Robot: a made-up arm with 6 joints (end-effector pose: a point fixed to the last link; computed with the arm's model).
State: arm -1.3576 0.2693 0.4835 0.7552 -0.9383 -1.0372
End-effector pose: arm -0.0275 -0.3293 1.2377 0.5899 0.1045 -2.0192
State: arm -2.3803 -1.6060 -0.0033 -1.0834 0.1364 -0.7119
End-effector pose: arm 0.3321 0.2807 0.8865 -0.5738 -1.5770 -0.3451
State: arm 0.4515 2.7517 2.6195 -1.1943 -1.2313 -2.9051
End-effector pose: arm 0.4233 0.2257 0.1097 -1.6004 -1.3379 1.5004
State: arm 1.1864 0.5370 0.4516 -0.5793 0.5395 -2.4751
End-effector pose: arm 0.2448 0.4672 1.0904 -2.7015 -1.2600 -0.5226
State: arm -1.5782 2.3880 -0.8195 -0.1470 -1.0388 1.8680
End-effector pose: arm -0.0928 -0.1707 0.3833 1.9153 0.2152 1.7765
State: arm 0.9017 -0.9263 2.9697 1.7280 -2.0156 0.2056
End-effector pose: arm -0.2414 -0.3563 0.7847 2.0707 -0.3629 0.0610
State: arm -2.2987 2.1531 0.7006 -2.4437 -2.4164 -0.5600
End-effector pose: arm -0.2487 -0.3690 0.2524 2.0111 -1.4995 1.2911
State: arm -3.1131 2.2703 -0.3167 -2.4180 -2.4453 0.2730
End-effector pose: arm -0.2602 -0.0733 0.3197 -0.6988 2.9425 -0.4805
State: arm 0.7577 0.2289 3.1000 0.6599 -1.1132 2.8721
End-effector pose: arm 0.0057 -0.1343 1.2483 -1.4920 -0.0814 -1.5354
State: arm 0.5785 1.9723 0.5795 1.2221 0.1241 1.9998
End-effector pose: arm 0.6044 0.3173 0.2842 2.0663 0.8214 -1.6965
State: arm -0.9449 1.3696 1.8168 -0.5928 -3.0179 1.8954
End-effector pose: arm 0.3870 -0.6350 0.8246 -0.1965 0.9114 1.8191
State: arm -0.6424 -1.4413 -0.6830 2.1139 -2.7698 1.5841
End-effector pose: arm -0.3348 0.2951 0.9439 0.6115 2.4590 -1.0812
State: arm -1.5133 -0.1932 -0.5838 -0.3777 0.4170 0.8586
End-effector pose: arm -0.0801 -0.0931 1.0359 -0.3862 0.4237 -1.6233
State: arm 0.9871 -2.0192 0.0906 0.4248 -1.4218 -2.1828
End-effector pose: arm -0.2056 -0.4701 0.6102 2.4377 0.2731 0.9742
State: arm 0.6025 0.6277 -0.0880 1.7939 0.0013 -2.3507
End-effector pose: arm 0.4846 0.2824 1.0227 0.3034 0.8277 0.3652
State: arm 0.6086 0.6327 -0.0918 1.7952 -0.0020 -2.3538
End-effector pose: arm 0.4840 0.2860 1.0194 0.2988 0.8351 0.3646
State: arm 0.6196 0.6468 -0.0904 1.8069 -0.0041 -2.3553
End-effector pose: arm 0.4846 0.2947 1.0127 0.2797 0.8449 0.3730
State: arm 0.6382 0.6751 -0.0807 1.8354 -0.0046 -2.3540
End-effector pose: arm 0.4869 0.3111 1.0006 0.2374 0.8578 0.3962
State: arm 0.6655 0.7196 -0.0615 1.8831 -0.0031 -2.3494
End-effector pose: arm 0.4900 0.3364 0.9816 0.1682 0.8733 0.4370
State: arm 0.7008 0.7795 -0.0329 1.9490 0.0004 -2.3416
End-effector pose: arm 0.4923 0.3700 0.9554 0.0737 0.8893 0.4953
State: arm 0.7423 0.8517 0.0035 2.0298 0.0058 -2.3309
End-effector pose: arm 0.4914 0.4095 0.9221 -0.0416 0.9033 0.5688
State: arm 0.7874 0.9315 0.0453 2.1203 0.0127 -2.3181
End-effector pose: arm 0.4860 0.4516 0.8833 -0.1702 0.9127 0.6532
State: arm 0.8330 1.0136 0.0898 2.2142 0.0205 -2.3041
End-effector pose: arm 0.4755 0.4927 0.8412 -0.3033 0.9158 0.7426
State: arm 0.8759 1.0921 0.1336 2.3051 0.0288 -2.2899
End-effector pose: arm 0.4611 0.5291 0.7991 -0.4315 0.9125 0.8303
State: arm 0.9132 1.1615 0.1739 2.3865 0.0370 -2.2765
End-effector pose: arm 0.4451 0.5587 0.7607 -0.5457 0.9039 0.9096
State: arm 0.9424 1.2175 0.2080 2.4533 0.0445 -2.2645
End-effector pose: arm 0.4305 0.5805 0.7292 -0.6388 0.8923 0.9749
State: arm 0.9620 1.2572 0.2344 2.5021 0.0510 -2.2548
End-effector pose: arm 0.4197 0.5946 0.7068 -0.7057 0.8804 1.0224
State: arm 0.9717 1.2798 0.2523 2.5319 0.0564 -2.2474
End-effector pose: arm 0.4142 0.6021 0.6943 -0.7453 0.8704 1.0509
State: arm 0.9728 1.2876 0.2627 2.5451 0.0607 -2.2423
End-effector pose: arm 0.4138 0.6044 0.6908 -0.7609 0.8630 1.0628
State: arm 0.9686 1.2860 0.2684 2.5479 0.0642 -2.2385
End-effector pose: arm 0.4167 0.6036 0.6929 -0.7616 0.8573 1.0642
